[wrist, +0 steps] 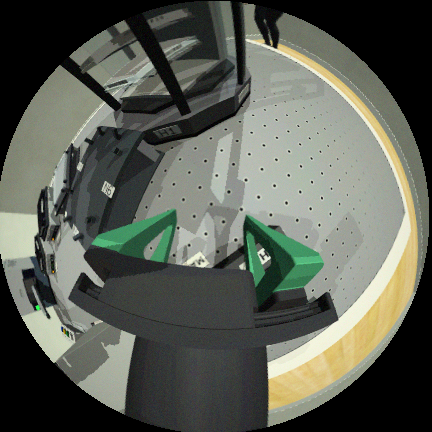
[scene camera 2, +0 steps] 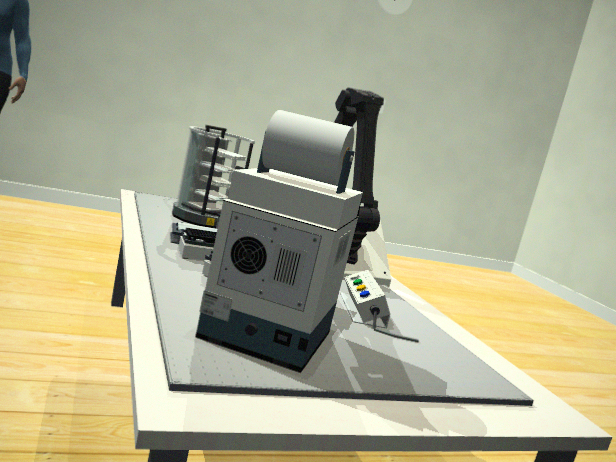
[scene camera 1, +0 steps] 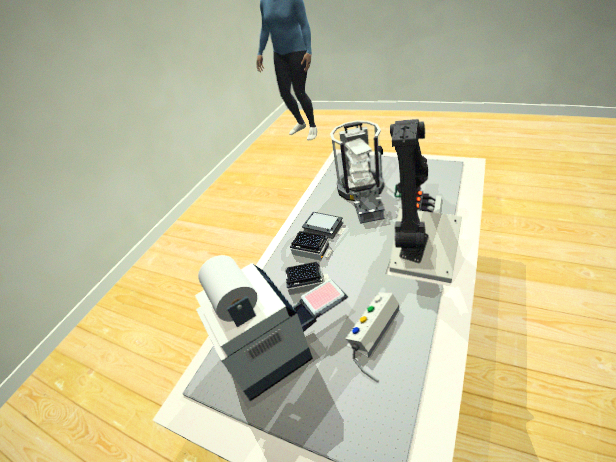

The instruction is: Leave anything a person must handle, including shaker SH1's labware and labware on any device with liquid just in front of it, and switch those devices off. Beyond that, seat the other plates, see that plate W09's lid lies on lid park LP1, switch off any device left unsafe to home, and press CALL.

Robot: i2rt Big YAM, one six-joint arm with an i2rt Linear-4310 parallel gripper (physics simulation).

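Frame: origin at the arm's base, x ahead, y left, z up, level; millimetres.
Where they show: gripper, fingertip midpoint: (wrist: 209,217) (scene camera 1: 399,194); arm's base, origin of the base link: (wrist: 103,364) (scene camera 1: 414,246).
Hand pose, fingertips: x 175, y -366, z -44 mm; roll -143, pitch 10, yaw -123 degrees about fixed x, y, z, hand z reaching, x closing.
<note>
Each offset is from my fingertips to the top centre of the thing. "pt": to the spot under its first point.
My gripper (wrist: 209,217) is partly open and empty, its green fingers low over the power switch strip @(pt dy -5, dx -188, dz -22 mm) (scene camera 1: 438,204), which shows orange-lit switches and black plugs in scene camera 1. In the wrist view the fingers and palm hide most of the strip; labels starting M and H show between and beside them. A pale-topped plate @(dy +300, dx +283, dz +5 mm) (scene camera 1: 323,223) and two black plates @(dy +457, dx +266, dz +31 mm) (scene camera 1: 310,241) @(dy +633, dx +194, dz +31 mm) (scene camera 1: 304,274) sit on low devices or nests. A pink-welled plate @(dy +741, dx +39, dz +93 mm) (scene camera 1: 324,297) lies at the sealer's front. The button box @(dy +725, dx -141, dz +46 mm) (scene camera 1: 372,325) (scene camera 2: 367,295) has blue, yellow, green and white buttons. Plate names and LP1 are unreadable.
The plate hotel H1 @(dy -57, dx +235, dz +310 mm) (scene camera 1: 356,160) (scene camera 2: 212,170) (wrist: 166,131) holds stacked plates. Nest N6 @(dy +120, dx +119, dz +38 mm) (scene camera 1: 370,212) (wrist: 107,189) stands beside it. The tall sealer with a roll @(dy +975, dx +159, dz +418 mm) (scene camera 1: 272,345) (scene camera 2: 280,250) stands at the other end. A person (scene camera 1: 292,65) (scene camera 2: 14,50) (wrist: 267,25) stands beyond the hotel end.
</note>
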